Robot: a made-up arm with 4 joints.
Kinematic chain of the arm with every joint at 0, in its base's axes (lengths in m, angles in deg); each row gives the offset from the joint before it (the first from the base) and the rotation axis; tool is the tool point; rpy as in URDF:
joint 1: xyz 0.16 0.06 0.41 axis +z
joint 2: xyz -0.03 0.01 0 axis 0.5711 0.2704 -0.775
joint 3: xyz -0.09 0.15 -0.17 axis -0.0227 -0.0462 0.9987
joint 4: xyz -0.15 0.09 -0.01 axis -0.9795 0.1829 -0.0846
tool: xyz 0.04 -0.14 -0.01 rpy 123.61 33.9 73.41
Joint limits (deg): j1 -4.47..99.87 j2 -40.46..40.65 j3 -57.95..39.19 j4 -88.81..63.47
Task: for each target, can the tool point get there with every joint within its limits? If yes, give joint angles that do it. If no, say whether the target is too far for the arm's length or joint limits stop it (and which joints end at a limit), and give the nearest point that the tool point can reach.
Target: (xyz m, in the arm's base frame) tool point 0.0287 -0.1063 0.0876
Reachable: yes | joints 68.96 -14.24 29.25 -60.75
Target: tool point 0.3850 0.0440 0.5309
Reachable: no: joint limits stop it (at a limit: joint 1, joint 2, joint 3) | nearest point 0.2553 -0.0862 0.2780 | short by 0.313 m
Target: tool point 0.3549 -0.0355 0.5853
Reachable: no: joint limits stop it (at a limit: joint 1, joint 2, joint 3) | nearest point 0.2461 -0.1116 0.2916 | short by 0.322 m
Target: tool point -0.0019 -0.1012 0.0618
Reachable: yes | joints 67.34 -20.28 5.36 -72.06
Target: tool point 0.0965 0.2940 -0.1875
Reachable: no: too far | nearest point 0.0503 0.2157 0.0393 | short by 0.244 m
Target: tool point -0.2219 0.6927 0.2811
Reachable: no: too far | nearest point -0.0495 0.4070 0.2581 | short by 0.334 m
